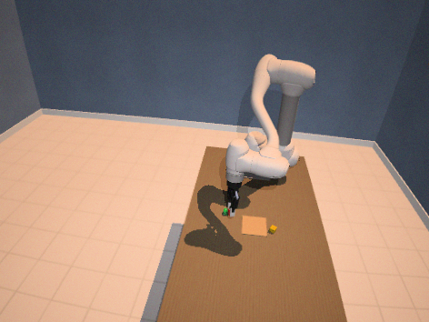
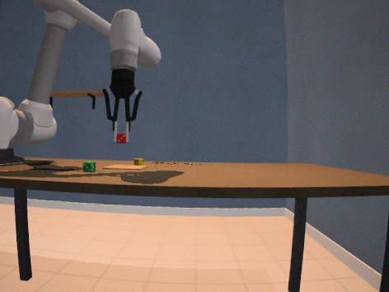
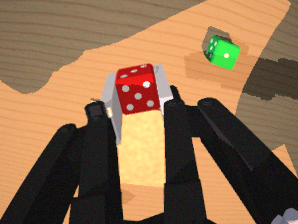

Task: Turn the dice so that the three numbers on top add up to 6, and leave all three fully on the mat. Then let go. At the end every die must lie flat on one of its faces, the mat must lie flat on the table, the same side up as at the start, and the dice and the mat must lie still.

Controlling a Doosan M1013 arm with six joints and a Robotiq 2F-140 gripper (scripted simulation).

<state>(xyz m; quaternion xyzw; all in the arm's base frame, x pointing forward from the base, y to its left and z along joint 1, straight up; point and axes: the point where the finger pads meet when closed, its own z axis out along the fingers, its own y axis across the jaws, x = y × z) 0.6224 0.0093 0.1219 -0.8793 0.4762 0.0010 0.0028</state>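
Now: hand 20 mm above the red die. The rest, counted from my hand: yellow die: 240 mm to the left, 110 mm below, 50 mm behind; then tan mat: 130 mm to the left, 130 mm below, 50 mm behind; then green die: 110 mm below, 90 mm behind, 50 mm to the right.
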